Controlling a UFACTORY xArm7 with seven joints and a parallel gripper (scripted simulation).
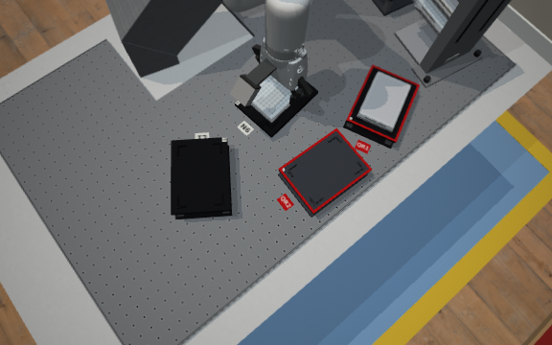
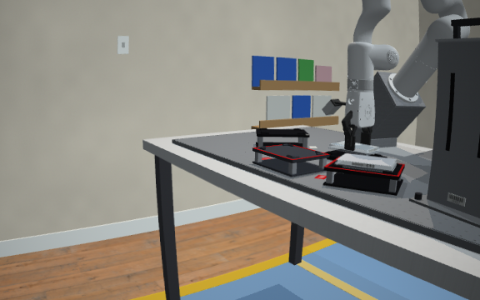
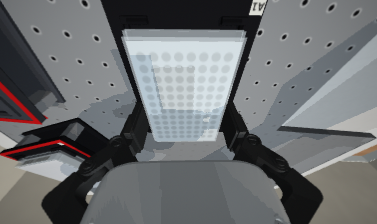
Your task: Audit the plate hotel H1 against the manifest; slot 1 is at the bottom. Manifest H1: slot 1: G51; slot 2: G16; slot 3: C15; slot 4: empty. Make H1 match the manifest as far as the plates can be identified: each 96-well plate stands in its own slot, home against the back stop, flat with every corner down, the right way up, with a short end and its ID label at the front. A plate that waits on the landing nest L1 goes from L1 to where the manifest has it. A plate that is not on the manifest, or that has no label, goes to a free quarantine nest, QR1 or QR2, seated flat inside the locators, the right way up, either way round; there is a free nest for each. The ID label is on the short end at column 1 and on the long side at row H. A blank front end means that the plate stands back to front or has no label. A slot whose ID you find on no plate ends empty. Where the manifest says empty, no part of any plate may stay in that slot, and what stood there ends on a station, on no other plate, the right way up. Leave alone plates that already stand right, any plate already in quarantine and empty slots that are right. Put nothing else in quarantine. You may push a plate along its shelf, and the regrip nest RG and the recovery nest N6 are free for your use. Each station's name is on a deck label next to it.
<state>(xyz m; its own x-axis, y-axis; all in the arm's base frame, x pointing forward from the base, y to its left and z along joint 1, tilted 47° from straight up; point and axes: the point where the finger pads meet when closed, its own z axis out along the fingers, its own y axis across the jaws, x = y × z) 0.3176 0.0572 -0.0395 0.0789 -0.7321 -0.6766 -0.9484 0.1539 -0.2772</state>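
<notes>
Now: hand 1 cm to the left of the black nest N6 and 4 cm above it. Also, from my hand: quarantine nest QR2 (21 cm ahead, 6 cm to the right, 1 cm below); then N6 deck label (1 cm ahead, 12 cm to the right, 4 cm below); then A1 mark (5 cm behind, 9 cm to the right, 3 cm below).
</notes>
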